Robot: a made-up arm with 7 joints. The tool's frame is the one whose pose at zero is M. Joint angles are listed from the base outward.
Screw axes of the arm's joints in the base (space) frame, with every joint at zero. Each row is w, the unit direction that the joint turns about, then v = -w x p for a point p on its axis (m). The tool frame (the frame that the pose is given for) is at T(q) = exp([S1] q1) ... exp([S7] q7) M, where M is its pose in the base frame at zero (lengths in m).
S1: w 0 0 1 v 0 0 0
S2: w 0 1 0 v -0.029 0 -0.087
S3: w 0 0 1 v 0.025 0.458 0
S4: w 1 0 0 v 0 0.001 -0.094
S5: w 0 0 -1 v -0.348 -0.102 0
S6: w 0 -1 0 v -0.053 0 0.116
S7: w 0 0 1 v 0.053 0.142 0
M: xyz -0.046 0.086 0.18 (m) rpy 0 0 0 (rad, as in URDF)
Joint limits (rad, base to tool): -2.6..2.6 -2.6..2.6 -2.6..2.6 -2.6..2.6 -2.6..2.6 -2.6..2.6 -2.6..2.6
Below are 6 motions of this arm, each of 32 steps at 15 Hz.
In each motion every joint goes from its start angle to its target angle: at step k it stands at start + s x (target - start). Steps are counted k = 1, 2, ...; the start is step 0. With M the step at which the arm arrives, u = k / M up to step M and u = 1 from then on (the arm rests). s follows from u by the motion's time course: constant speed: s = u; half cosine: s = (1 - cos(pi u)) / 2; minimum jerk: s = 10 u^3 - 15 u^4 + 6 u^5.
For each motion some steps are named. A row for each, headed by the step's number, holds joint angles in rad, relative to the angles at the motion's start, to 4 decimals.
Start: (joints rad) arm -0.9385 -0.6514 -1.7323 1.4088 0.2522 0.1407 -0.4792
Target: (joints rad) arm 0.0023 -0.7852 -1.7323 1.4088 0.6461 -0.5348 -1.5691
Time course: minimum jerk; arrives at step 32
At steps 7, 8, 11, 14, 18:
7: 0.0690 -0.0098 0.0000 0.0000 0.0289 -0.0495 -0.0799
8: 0.0974 -0.0139 0.0000 0.0000 0.0408 -0.0699 -0.1128
11: 0.2122 -0.0302 0.0000 0.0000 0.0888 -0.1524 -0.2458
14: 0.3613 -0.0514 0.0000 0.0000 0.1513 -0.2594 -0.4186
18: 0.5795 -0.0824 0.0000 0.0000 0.2426 -0.4161 -0.6713

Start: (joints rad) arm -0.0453 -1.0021 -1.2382 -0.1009 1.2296 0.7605 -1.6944
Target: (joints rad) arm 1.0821 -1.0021 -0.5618 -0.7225 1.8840 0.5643 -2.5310
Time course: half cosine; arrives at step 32
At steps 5, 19, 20, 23, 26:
5: 0.0666 0.0000 0.0399 -0.0367 0.0386 -0.0116 -0.0494
19: 0.7273 0.0000 0.4364 -0.4010 0.4222 -0.1266 -0.5397
20: 0.7794 0.0000 0.4676 -0.4297 0.4524 -0.1356 -0.5784
23: 0.9213 0.0000 0.5528 -0.5080 0.5348 -0.1603 -0.6837
26: 1.0324 0.0000 0.6194 -0.5692 0.5993 -0.1797 -0.7661

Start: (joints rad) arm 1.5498 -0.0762 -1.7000 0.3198 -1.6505 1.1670 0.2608
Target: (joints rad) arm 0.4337 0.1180 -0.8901 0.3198 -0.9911 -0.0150 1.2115
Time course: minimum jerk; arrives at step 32
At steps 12, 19, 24, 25, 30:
12: -0.3072 0.0534 0.2229 0.0000 0.1815 -0.3253 0.2616
19: -0.7497 0.1304 0.5440 0.0000 0.4429 -0.7940 0.6386
24: -1.0006 0.1741 0.7261 0.0000 0.5911 -1.0596 0.8523
25: -1.0343 0.1800 0.7505 0.0000 0.6110 -1.0953 0.8810
30: -1.1136 0.1938 0.8081 0.0000 0.6579 -1.1794 0.9486

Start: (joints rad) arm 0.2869 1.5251 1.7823 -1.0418 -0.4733 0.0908 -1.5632
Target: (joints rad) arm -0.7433 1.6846 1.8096 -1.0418 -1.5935 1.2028 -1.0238
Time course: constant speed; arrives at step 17
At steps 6, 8, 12, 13, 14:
6: -0.3636 0.0563 0.0096 0.0000 -0.3954 0.3925 0.1904
8: -0.4848 0.0751 0.0128 0.0000 -0.5272 0.5233 0.2538
12: -0.7272 0.1126 0.0193 0.0000 -0.7907 0.7849 0.3808
13: -0.7878 0.1220 0.0209 0.0000 -0.8566 0.8504 0.4125
14: -0.8484 0.1314 0.0225 0.0000 -0.9225 0.9158 0.4442

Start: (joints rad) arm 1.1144 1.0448 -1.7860 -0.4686 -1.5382 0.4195 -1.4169
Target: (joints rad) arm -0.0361 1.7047 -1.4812 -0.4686 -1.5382 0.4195 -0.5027
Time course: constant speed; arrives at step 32
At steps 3, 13, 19, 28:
3: -0.1079 0.0619 0.0286 0.0000 0.0000 0.0000 0.0857
13: -0.4674 0.2681 0.1238 0.0000 0.0000 0.0000 0.3714
19: -0.6831 0.3918 0.1810 0.0000 0.0000 0.0000 0.5428
28: -1.0067 0.5774 0.2667 0.0000 0.0000 0.0000 0.7999

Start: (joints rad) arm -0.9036 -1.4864 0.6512 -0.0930 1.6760 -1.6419 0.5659
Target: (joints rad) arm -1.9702 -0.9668 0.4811 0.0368 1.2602 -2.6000 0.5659
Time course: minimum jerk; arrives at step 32
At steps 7, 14, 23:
7: -0.0782 0.0381 -0.0125 0.0095 -0.0305 -0.0703 0.0000
14: -0.4096 0.1995 -0.0653 0.0498 -0.1597 -0.3679 0.0000
23: -0.9182 0.4473 -0.1464 0.1117 -0.3579 -0.8248 0.0000

